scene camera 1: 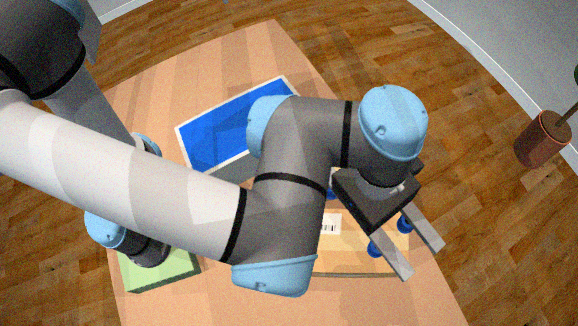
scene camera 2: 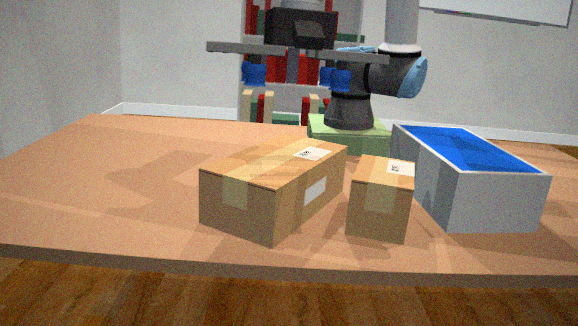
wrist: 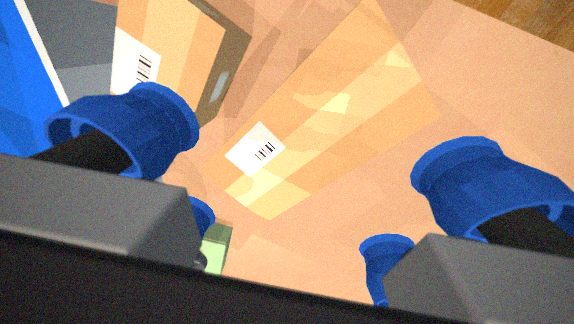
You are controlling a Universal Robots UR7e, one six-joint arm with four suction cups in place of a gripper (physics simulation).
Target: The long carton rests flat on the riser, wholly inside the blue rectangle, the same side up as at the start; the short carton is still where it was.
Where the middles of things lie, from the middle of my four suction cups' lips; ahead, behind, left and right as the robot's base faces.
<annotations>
The long carton (scene camera 2: 262,194) lies 4 cm behind my suction cup, 1 cm to the right of it and 20 cm below it. Round my suction cup: short carton (wrist: 197,56) 3 cm ahead, 18 cm to the left, 20 cm below; grey riser with blue rectangle (scene camera 2: 467,184) 10 cm behind, 40 cm to the left, 19 cm below.
</annotations>
